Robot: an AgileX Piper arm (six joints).
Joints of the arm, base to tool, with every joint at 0 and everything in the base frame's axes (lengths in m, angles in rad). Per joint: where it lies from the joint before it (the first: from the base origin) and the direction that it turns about. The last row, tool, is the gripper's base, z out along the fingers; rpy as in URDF.
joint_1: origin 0.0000 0.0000 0.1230 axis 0 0 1
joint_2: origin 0.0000 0.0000 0.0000 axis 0 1 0
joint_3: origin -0.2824 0.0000 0.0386 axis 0 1 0
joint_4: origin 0.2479 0.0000 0.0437 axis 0.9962 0 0.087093
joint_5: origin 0.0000 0.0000 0.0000 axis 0 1 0
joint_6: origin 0.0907 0.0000 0.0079 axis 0.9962 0 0.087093
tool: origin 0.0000 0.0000 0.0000 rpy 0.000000 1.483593 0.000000
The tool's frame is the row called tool.
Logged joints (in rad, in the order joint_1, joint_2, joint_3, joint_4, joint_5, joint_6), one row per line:
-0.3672, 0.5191, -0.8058, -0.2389, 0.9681, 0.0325
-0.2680, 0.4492, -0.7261, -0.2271, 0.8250, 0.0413
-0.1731, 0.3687, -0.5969, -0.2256, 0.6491, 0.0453
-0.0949, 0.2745, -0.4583, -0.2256, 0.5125, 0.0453
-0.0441, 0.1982, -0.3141, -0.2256, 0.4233, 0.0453
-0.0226, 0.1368, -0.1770, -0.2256, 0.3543, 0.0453
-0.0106, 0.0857, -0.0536, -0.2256, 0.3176, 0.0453
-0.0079, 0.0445, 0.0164, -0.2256, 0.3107, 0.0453
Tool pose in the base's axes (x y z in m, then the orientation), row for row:
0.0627, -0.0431, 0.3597, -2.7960, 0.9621, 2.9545
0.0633, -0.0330, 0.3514, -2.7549, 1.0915, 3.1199
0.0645, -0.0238, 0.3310, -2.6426, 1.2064, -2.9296
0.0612, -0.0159, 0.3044, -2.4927, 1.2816, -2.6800
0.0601, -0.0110, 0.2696, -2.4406, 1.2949, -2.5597
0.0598, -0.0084, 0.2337, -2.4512, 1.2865, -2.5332
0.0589, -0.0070, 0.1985, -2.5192, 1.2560, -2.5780
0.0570, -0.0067, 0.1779, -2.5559, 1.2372, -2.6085
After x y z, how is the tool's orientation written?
As angles about the fixed x, y, z axes (roll, pitch, yaw), in radians.
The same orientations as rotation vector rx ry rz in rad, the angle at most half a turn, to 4 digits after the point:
0.3994, 2.1415, -0.4828
0.2623, 2.0192, -0.4092
0.1289, 1.8989, -0.3384
0.0271, 1.8083, -0.2751
-0.0379, 1.7859, -0.2295
-0.0733, 1.7919, -0.2053
-0.0958, 1.8268, -0.1907
-0.1020, 1.8485, -0.1871

